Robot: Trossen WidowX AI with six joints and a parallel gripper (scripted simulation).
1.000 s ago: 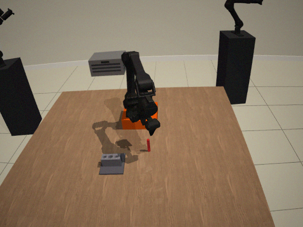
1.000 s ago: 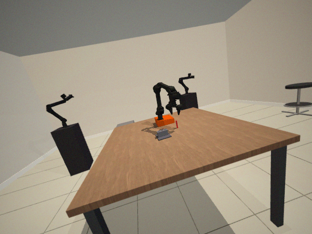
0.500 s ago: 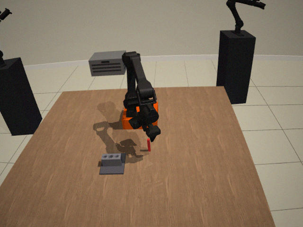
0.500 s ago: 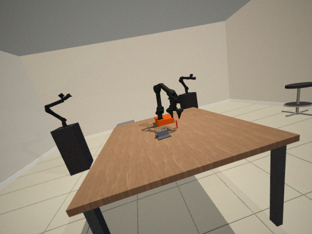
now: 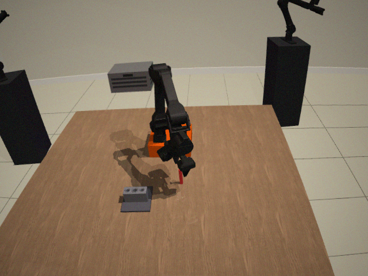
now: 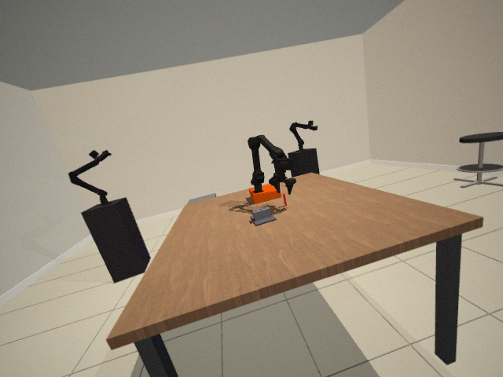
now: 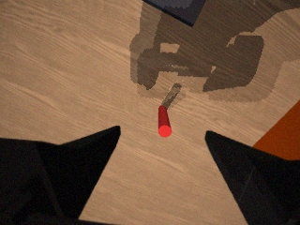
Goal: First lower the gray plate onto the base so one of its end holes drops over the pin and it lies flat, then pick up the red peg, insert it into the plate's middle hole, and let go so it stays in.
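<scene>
Right now my gripper tip is 4 cm above the red peg. Round my gripper tip: gray plate 19 cm to the right, 8 cm ahead, 3 cm below.
</scene>
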